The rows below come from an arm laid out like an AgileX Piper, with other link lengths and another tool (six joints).
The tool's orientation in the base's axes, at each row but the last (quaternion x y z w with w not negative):
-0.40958, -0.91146, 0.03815, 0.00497
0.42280, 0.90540, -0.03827, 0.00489
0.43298, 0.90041, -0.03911, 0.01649
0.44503, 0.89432, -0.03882, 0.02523
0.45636, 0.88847, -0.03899, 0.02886
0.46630, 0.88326, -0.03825, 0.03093
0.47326, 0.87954, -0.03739, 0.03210
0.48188, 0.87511, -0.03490, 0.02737
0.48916, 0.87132, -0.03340, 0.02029
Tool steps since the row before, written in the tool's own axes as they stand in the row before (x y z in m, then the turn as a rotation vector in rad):
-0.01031, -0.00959, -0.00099, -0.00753, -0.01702, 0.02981
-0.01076, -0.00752, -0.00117, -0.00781, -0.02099, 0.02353
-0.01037, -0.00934, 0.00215, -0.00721, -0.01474, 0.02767
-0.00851, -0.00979, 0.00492, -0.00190, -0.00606, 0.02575
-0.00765, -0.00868, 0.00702, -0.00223, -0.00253, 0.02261
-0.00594, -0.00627, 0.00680, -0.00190, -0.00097, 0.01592
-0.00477, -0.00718, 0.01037, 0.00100, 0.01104, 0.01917
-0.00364, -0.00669, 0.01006, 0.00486, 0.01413, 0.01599
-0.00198, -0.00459, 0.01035, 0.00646, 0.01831, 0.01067
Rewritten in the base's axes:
-0.00027, -0.01398, 0.00192, -0.00890, -0.01884, -0.02830
0.00118, -0.01296, 0.00210, -0.01161, -0.02113, -0.02177
-0.00083, -0.01406, -0.00096, -0.00712, -0.01712, -0.02628
-0.00263, -0.01309, -0.00376, -0.00342, -0.00752, -0.02520
-0.00250, -0.01190, -0.00595, -0.00041, -0.00543, -0.02220
-0.00171, -0.00906, -0.00599, 0.00057, -0.00364, -0.01563
-0.00315, -0.00890, -0.00963, 0.00907, 0.00505, -0.01956
-0.00357, -0.00751, -0.00949, 0.00958, 0.01022, -0.01681
-0.00286, -0.00488, -0.01001, 0.01230, 0.01417, -0.01178

